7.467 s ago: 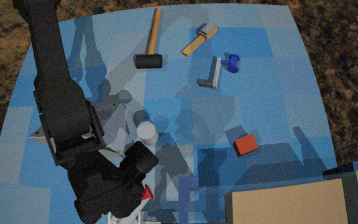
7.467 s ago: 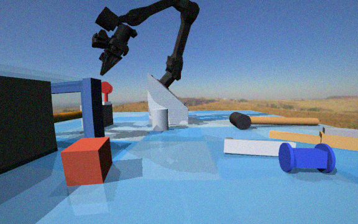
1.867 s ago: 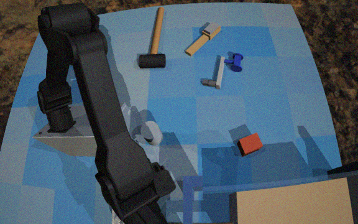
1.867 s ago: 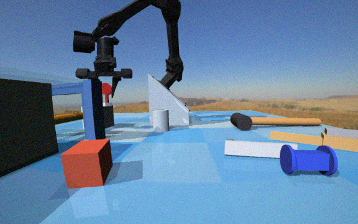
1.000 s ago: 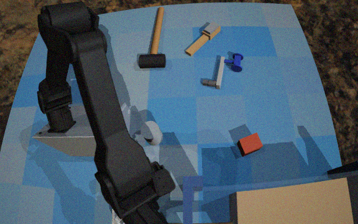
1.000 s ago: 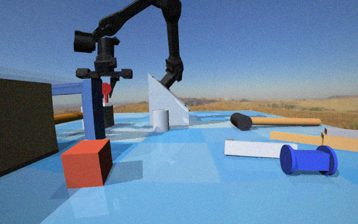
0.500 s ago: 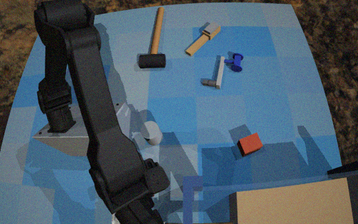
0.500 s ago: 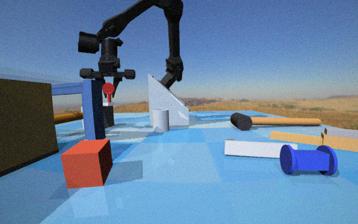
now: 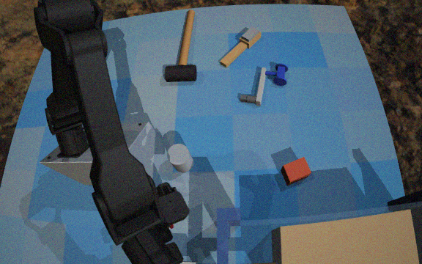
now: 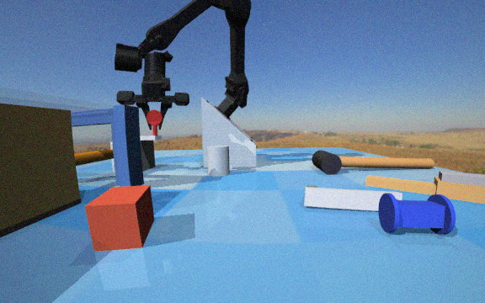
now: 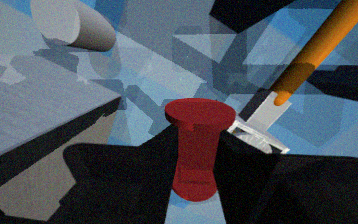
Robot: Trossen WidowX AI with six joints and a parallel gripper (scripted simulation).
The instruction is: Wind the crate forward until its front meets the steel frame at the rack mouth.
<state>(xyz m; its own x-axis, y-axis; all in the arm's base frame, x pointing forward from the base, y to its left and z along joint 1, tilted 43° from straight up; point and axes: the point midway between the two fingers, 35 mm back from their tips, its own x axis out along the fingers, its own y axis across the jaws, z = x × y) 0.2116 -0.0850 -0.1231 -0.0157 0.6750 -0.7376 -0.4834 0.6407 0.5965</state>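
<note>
My gripper tip is 4 cm past the winch, 11 cm to the left of it and 9 cm above it. Round my gripper tip: crank with blue grip 24 cm ahead, 42 cm to the left, 10 cm below; frame 14 cm ahead, 9 cm to the right, 1 cm below; red grip 2 cm above.
</note>
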